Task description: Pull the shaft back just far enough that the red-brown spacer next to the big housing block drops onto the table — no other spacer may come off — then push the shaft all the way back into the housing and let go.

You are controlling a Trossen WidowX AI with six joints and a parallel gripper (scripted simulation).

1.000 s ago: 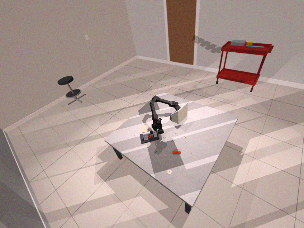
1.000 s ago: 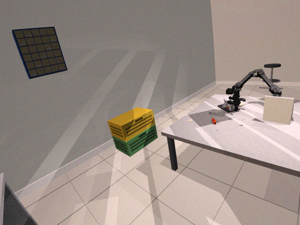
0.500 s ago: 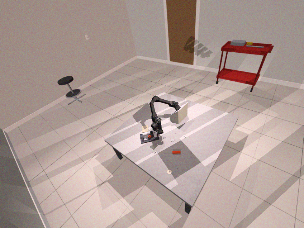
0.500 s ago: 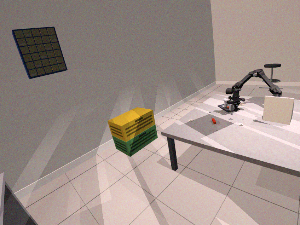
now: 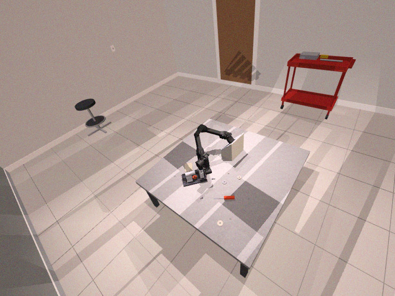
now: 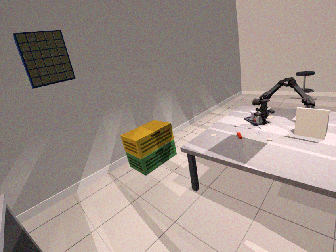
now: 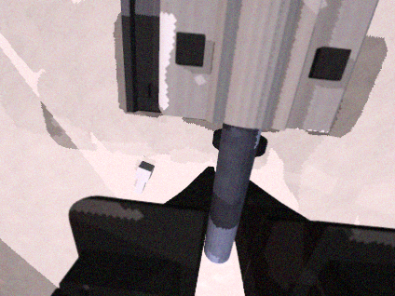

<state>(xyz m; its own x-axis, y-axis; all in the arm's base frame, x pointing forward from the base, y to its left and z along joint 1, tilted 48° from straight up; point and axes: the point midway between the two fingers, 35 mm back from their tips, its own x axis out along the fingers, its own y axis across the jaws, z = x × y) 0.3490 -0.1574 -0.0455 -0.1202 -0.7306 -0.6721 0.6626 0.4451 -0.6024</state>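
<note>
Now: gripper tip 4 cm short of the dark grey shaft, 3 cm to the left of it and 3 cm below it. The rest, counted from my gripper tip: red-brown spacer 10 cm ahead, 9 cm to the right, 3 cm below; dark spacer ring 7 cm ahead, 7 cm to the right, 3 cm above; card 3 cm ahead, 23 cm to the right, 4 cm below.
</note>
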